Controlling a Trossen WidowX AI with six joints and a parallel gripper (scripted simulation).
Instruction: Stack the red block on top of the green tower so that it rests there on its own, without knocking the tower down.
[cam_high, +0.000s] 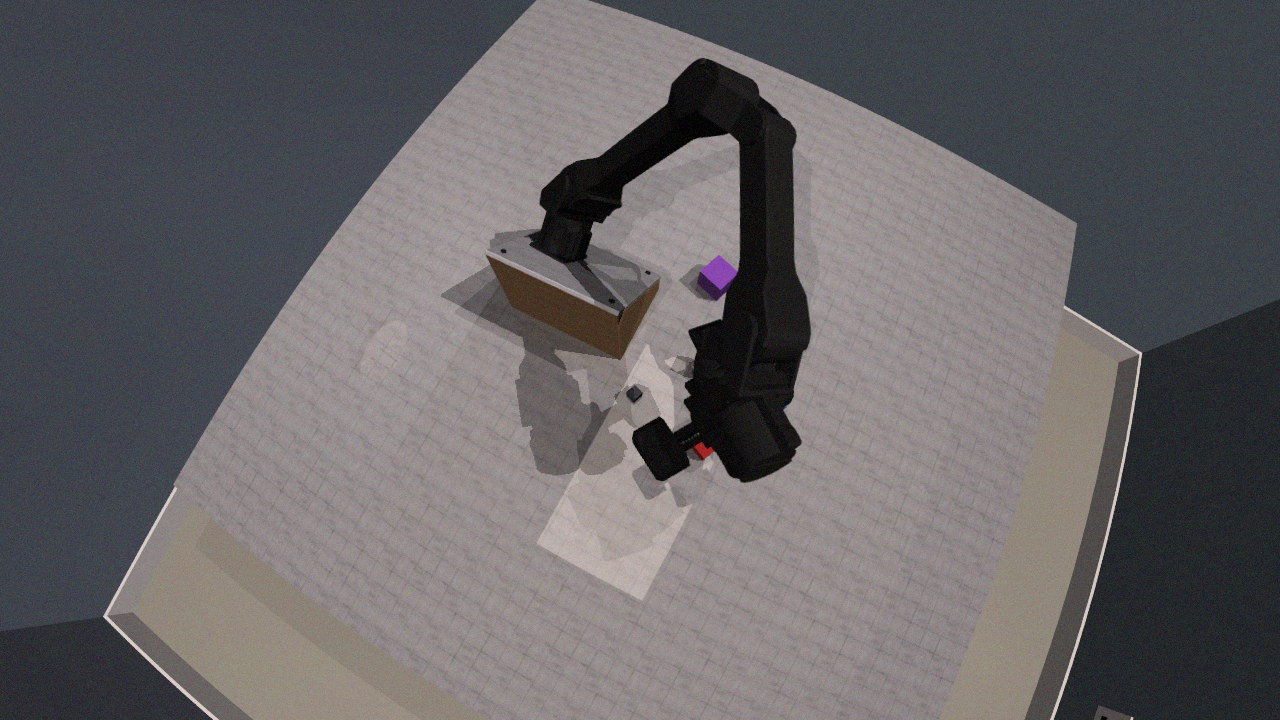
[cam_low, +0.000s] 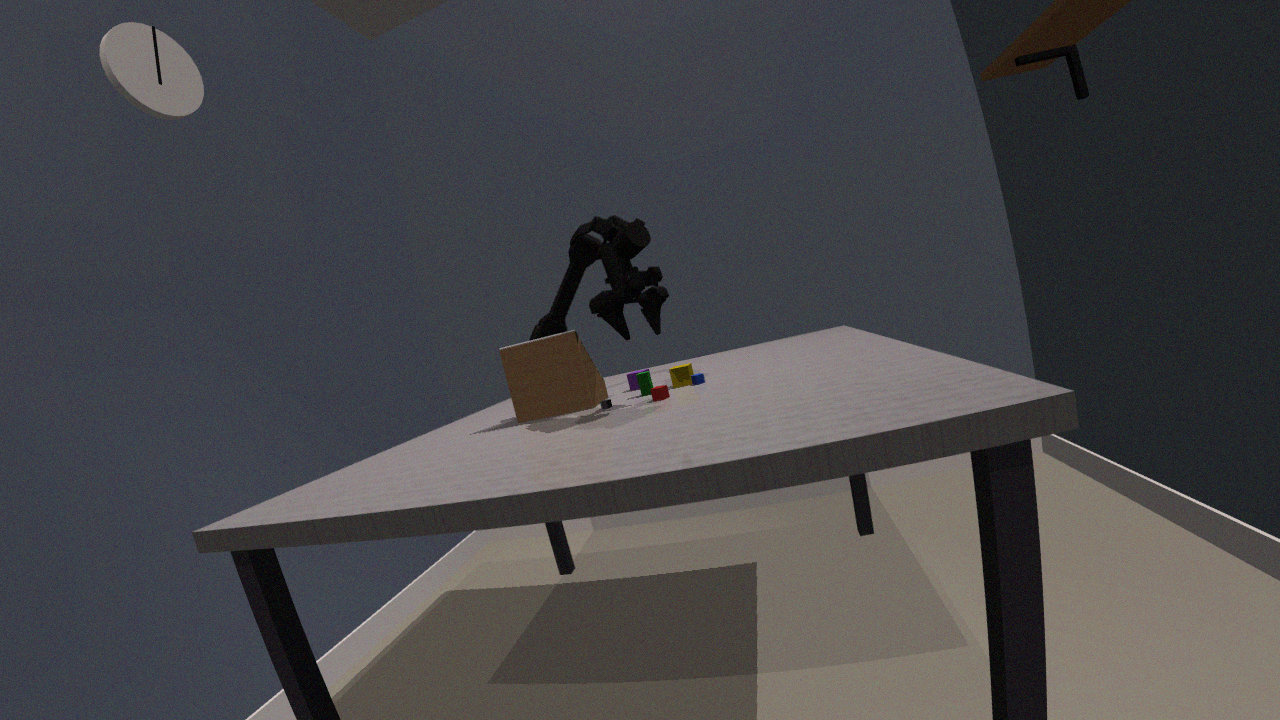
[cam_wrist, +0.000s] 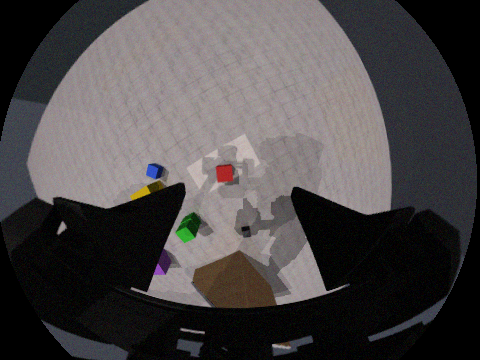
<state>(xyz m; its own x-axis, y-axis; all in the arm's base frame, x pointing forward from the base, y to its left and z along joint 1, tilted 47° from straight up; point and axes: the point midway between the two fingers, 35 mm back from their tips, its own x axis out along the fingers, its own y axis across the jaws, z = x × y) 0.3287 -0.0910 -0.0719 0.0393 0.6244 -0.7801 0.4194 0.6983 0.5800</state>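
Now: gripper tip 10 mm to the right of the red block and 120 mm above it. The rest, counted from my gripper tip: small blue cube 60 mm ahead, 140 mm to the left, 130 mm below; then yellow cube 20 mm ahead, 160 mm to the left, 110 mm below; then grey cube 130 mm behind, 30 mm to the left, 130 mm below.
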